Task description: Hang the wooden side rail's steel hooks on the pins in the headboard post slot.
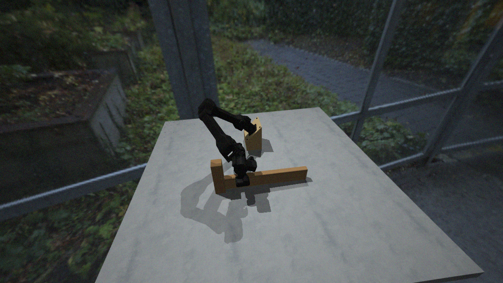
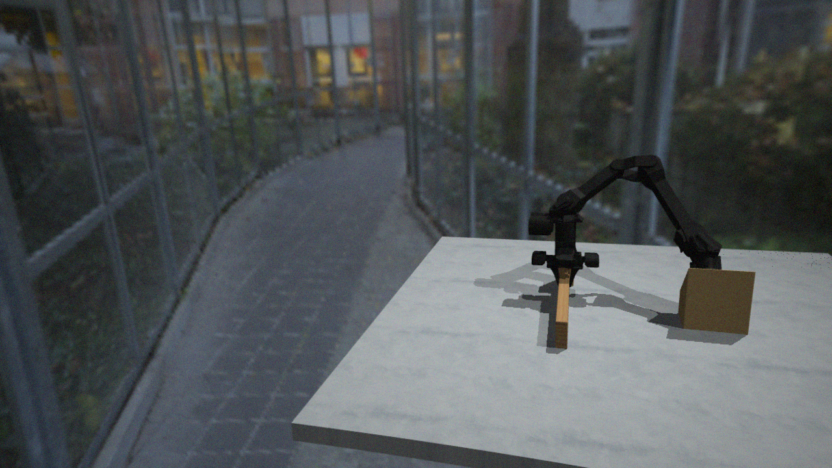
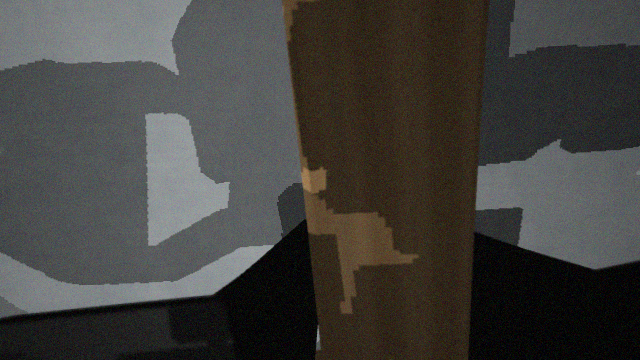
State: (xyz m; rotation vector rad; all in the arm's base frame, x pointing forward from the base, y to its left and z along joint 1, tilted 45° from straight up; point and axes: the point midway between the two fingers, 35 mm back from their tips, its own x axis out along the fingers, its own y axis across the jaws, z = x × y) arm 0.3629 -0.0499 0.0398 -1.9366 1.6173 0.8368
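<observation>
The wooden headboard post lies 2 cm ahead of my gripper tip, 11 cm to the right of it and 5 cm above it.
</observation>
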